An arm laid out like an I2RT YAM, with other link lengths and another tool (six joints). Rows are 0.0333 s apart.
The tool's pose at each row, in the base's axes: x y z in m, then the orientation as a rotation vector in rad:
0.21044, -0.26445, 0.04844, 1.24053, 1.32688, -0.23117
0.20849, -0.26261, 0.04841, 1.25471, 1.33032, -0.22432
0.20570, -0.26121, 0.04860, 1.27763, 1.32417, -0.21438
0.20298, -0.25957, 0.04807, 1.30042, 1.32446, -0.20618
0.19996, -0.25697, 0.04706, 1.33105, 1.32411, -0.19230
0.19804, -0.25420, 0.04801, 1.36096, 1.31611, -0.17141
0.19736, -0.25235, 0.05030, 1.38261, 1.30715, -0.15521
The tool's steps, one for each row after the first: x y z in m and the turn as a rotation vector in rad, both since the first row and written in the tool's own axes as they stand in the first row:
0.00031, -0.00072, -0.00256, 0.00738, 0.01009, 0.00838
-0.00004, -0.00211, -0.00534, 0.01829, 0.01691, 0.02720
0.00033, -0.00375, -0.00809, 0.03101, 0.02801, 0.04167
0.00147, -0.00548, -0.01164, 0.04658, 0.04368, 0.06286
0.00146, -0.00527, -0.01514, 0.05702, 0.05643, 0.09120
0.00031, -0.00379, -0.01751, 0.06372, 0.06385, 0.11381

